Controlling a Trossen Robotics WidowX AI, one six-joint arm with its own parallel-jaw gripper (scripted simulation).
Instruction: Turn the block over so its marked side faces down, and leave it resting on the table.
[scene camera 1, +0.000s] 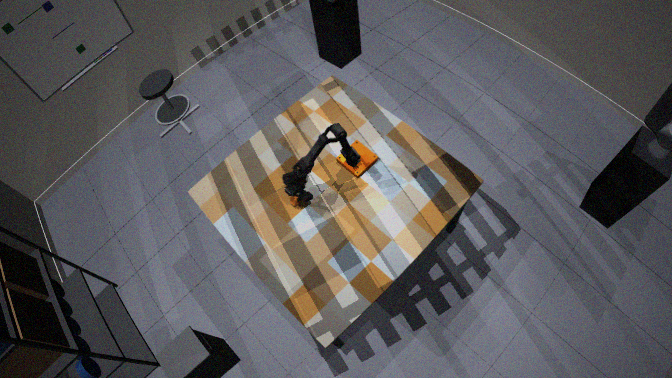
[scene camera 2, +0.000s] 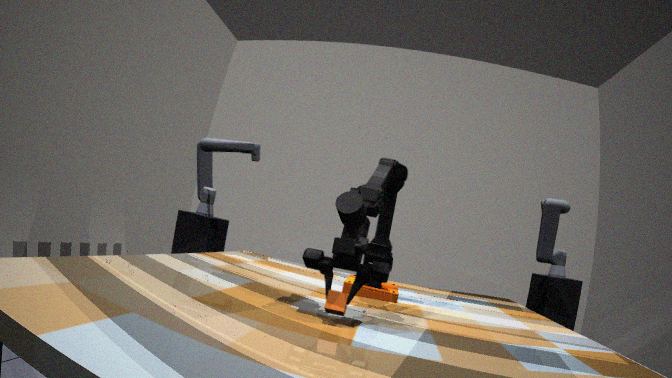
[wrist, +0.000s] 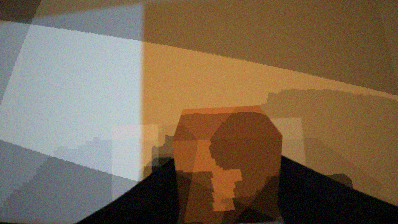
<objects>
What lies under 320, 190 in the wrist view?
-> My gripper.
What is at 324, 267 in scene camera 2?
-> My gripper.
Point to an orange block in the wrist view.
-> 228, 157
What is my gripper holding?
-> An orange block.
</objects>
